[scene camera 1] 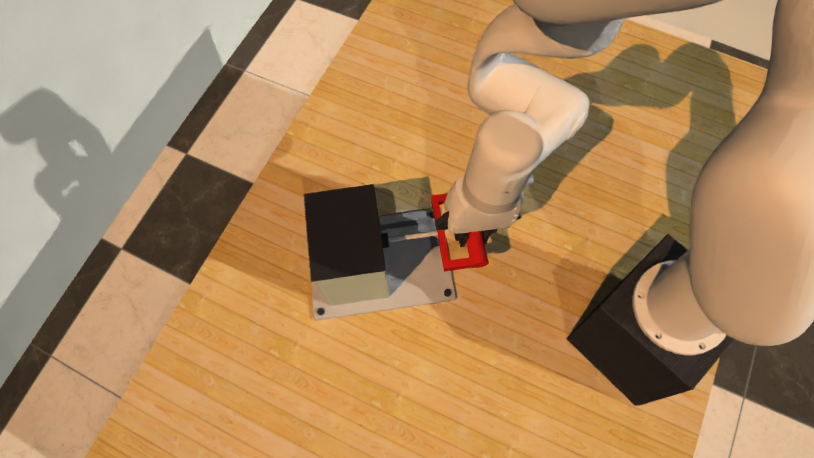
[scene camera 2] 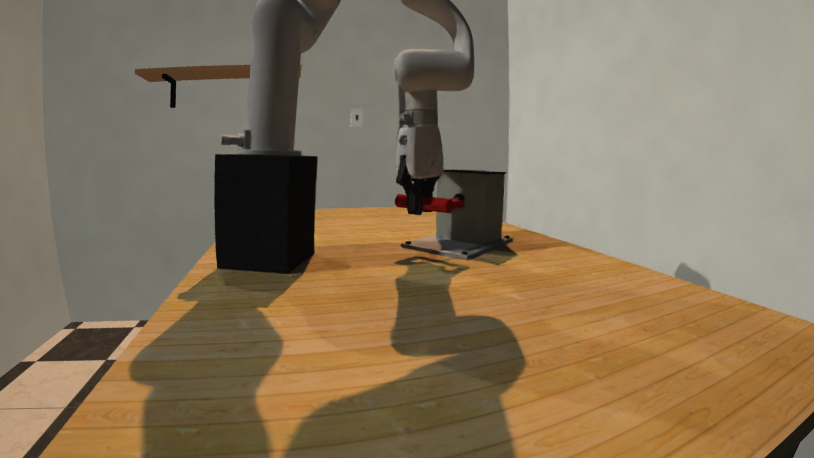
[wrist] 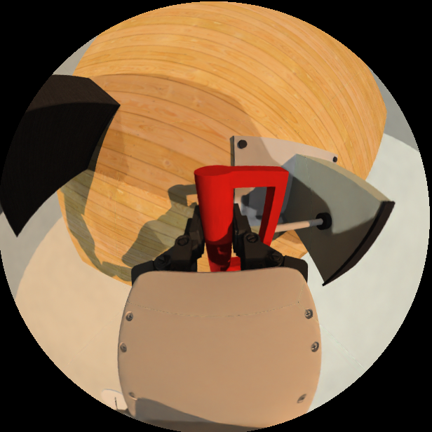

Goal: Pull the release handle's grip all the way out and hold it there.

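Note:
The release handle's red grip (scene camera 1: 478, 250) (scene camera 2: 438, 204) (wrist: 215, 205) is a thick round bar on a rectangular red frame. It stands out from the housing (scene camera 1: 344, 233) (scene camera 2: 472, 205) (wrist: 345, 205), a grey box with a black top. A thin pale rod (scene camera 1: 420, 235) (wrist: 300, 226) runs from a black collar in the housing's face to the red frame, and a length of it is exposed. My gripper (scene camera 2: 414, 209) (wrist: 217, 215) points down and is shut on the red bar, one finger on each side. In the first scene view the gripper body hides part of the grip.
The housing stands on a grey base plate (scene camera 1: 364, 307) (scene camera 2: 424, 245) (wrist: 265, 150) with dark bolts at its corners, on the wooden table (scene camera 1: 284, 387) (scene camera 2: 569, 341) (wrist: 165, 105). The arm's black pedestal (scene camera 1: 631, 353) (scene camera 2: 256, 210) (wrist: 50, 135) stands across from the housing. Walls rise beyond the table.

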